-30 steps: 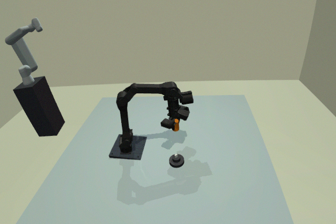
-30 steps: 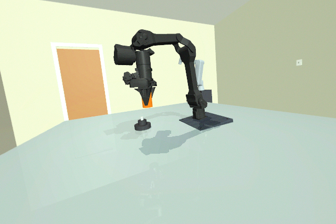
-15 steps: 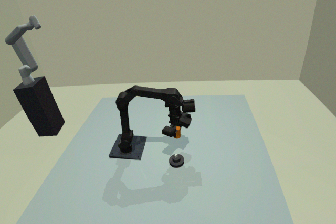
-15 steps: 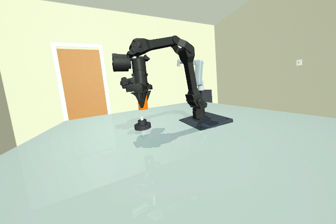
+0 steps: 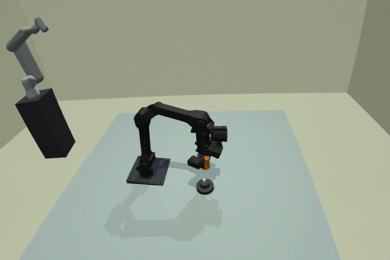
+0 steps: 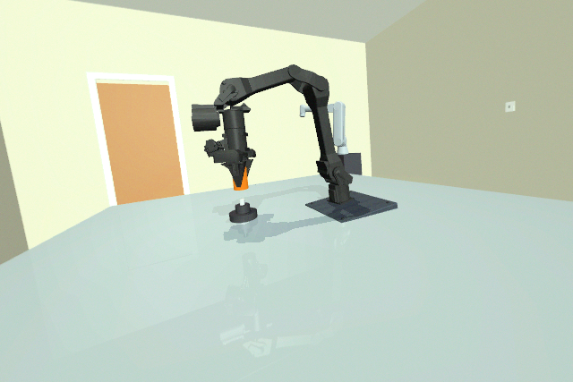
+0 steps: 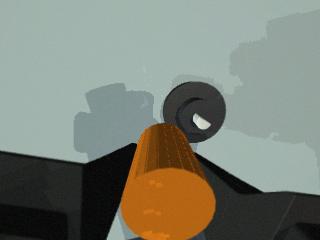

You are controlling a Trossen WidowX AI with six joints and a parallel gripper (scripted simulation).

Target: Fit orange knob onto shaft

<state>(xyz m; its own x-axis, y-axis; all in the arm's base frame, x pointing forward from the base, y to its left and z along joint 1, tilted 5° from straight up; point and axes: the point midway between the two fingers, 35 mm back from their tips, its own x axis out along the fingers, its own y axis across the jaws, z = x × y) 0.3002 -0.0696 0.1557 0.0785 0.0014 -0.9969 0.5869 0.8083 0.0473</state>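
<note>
My gripper tip is now 80 mm above the round pedestal, 40 mm to the left of it and 10 mm past it. Also, from my gripper tip: orange knob (30 mm above).
</note>
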